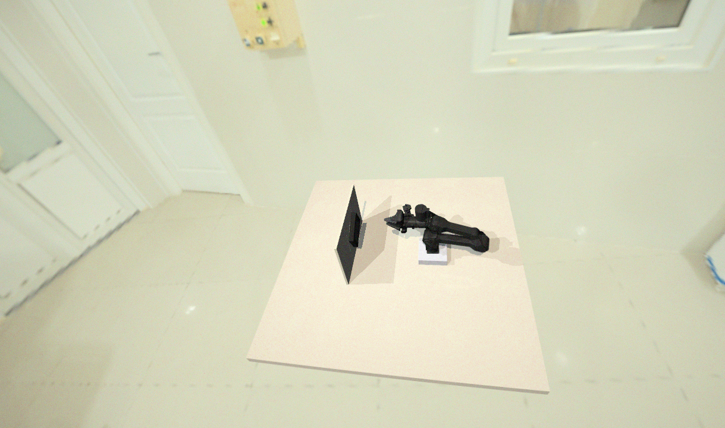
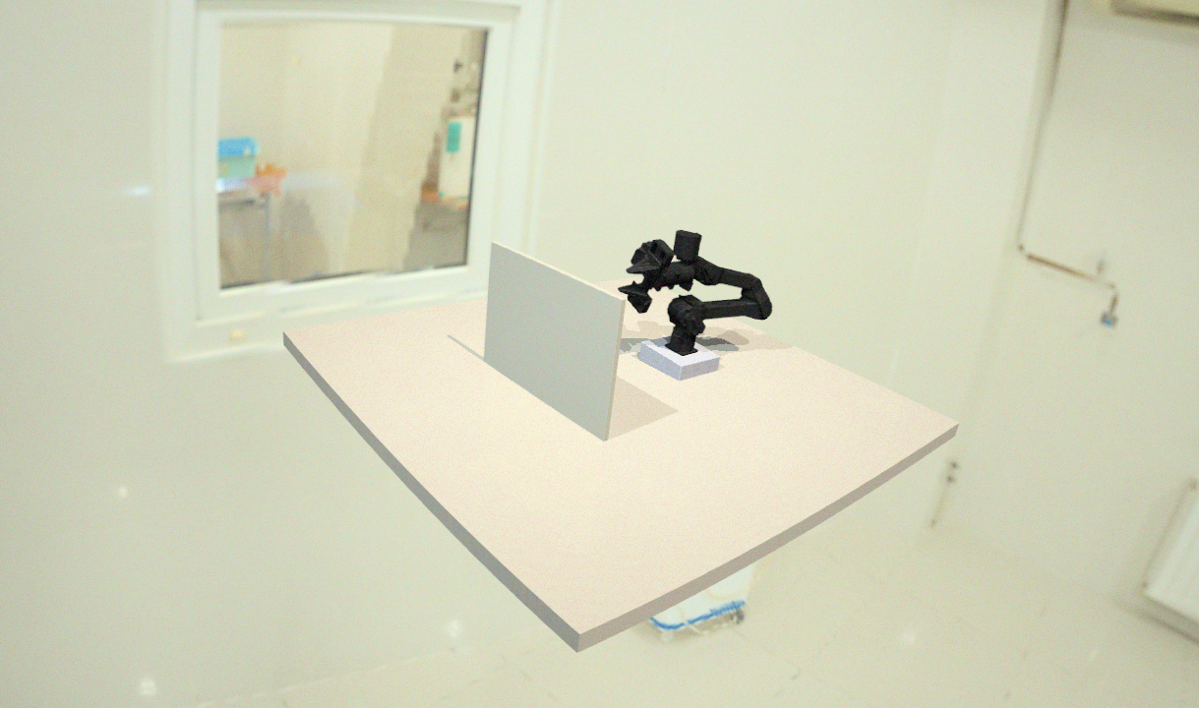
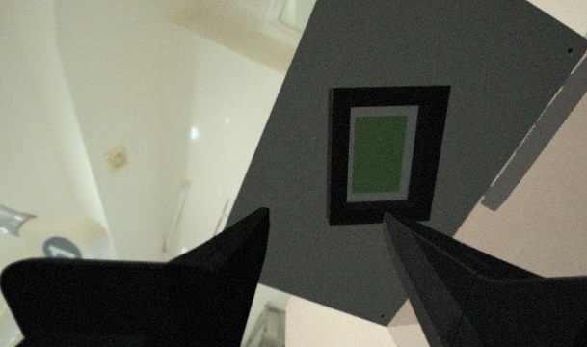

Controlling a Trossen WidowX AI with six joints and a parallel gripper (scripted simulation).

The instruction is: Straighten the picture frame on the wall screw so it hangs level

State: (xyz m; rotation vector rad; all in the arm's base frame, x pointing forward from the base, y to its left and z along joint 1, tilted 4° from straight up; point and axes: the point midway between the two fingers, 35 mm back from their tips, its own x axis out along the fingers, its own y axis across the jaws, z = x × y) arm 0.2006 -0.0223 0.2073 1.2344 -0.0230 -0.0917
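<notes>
The picture frame lies 19 cm ahead of my gripper tip, 9 cm below it and 3 cm to the right of it. From my gripper tip the other things lie so: wall panel: 20 cm ahead, 10 cm below, 2 cm to the right.
</notes>
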